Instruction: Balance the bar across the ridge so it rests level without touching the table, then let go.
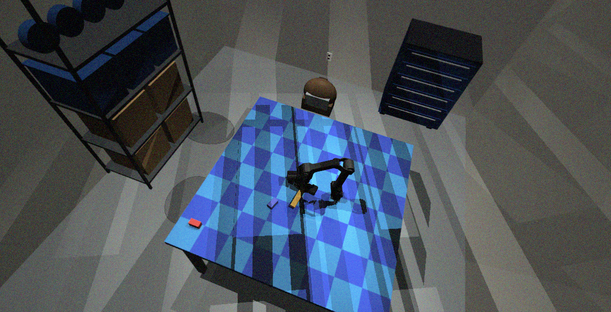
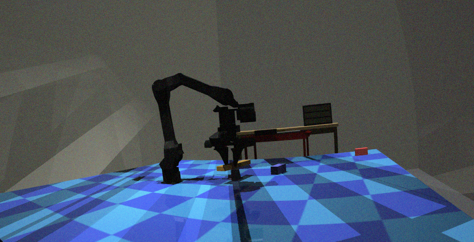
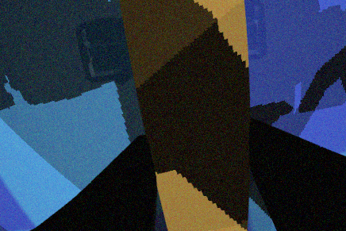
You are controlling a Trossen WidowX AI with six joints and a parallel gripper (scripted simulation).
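Now: gripper tip 3 cm to the right of the bar. From my gripper tip the other things lie so: purple block: 15 cm ahead, 13 cm to the left, 4 cm below; red block: 52 cm ahead, 42 cm to the left, 4 cm below.
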